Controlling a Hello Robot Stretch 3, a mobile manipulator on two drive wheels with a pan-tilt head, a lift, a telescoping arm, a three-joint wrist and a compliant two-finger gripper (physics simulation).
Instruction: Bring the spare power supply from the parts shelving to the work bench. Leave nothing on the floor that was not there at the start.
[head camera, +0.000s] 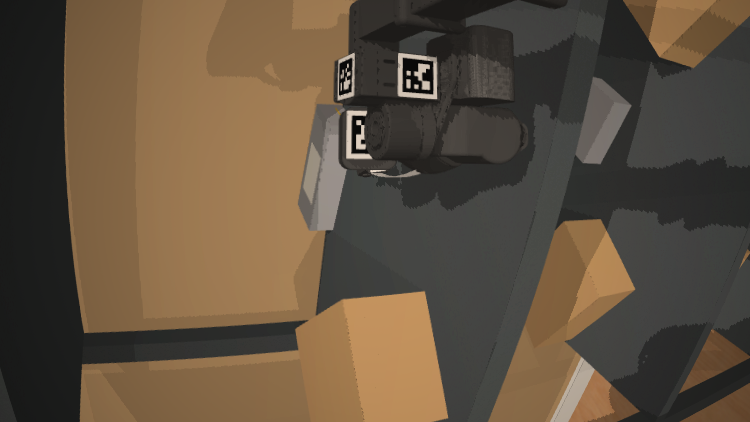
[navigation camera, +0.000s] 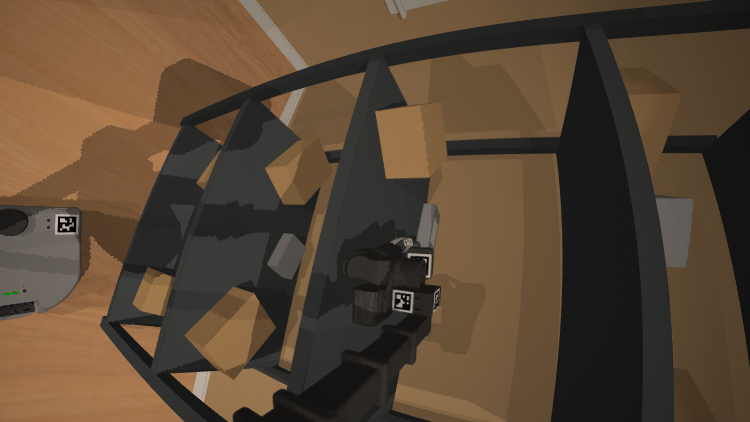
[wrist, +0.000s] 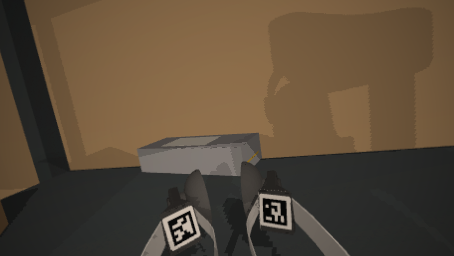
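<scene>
A long grey box with a pale label and a thin yellow mark at one end, which looks like the power supply (head camera: 326, 202) (navigation camera: 427, 225) (wrist: 187, 161), lies flat near the back of a dark shelf of the parts shelving (head camera: 544, 209) (navigation camera: 335, 199) (wrist: 380, 195). My gripper (wrist: 223, 183) is partly open, with a gap between its fingertips. In the wrist view it is in front of the box's right half, low over the shelf. Nothing is held between the fingers. In the head view the wrist hides most of the fingers. The work bench does not show.
A carton (head camera: 393, 356) (navigation camera: 406, 141) stands on the same shelf. The shelf below holds another grey box (head camera: 603, 123) (navigation camera: 287, 257) and cartons (head camera: 592, 272) (navigation camera: 230, 333). A dark upright (wrist: 30, 100) stands at the left. My arm (navigation camera: 367, 372) reaches over the shelf.
</scene>
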